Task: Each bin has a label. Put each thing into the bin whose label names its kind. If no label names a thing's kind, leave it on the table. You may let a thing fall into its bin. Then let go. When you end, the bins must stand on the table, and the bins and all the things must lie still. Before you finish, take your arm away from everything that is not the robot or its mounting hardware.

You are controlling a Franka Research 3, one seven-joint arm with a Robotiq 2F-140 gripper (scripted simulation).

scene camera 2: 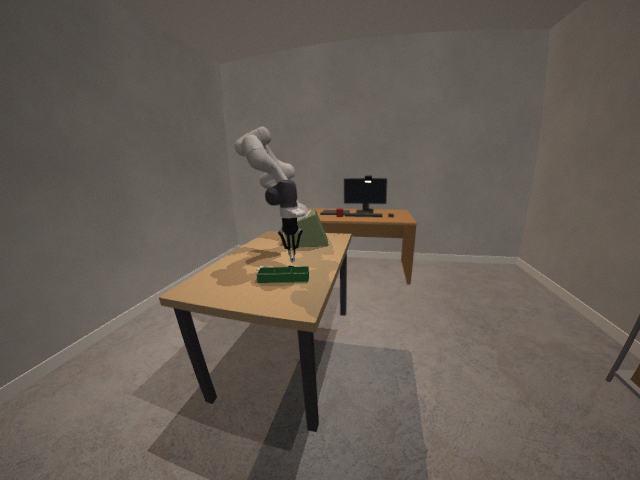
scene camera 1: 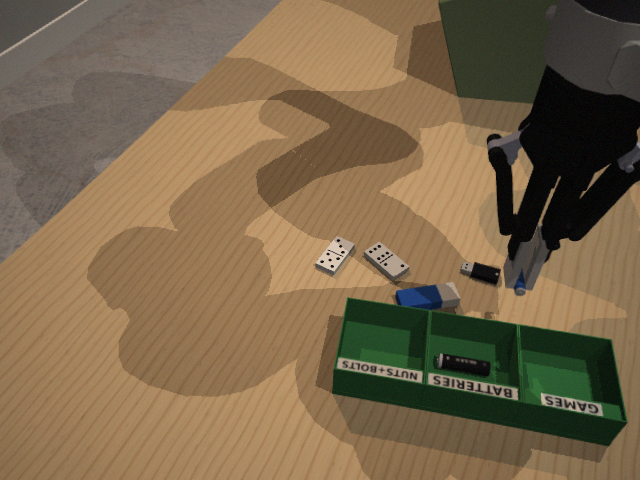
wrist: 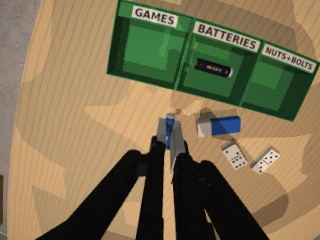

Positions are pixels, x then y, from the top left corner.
Labels:
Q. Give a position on a green bin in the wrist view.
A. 154, 54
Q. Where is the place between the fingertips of my gripper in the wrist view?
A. At 167, 129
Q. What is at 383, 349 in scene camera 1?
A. A green bin.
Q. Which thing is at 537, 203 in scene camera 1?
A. My gripper.

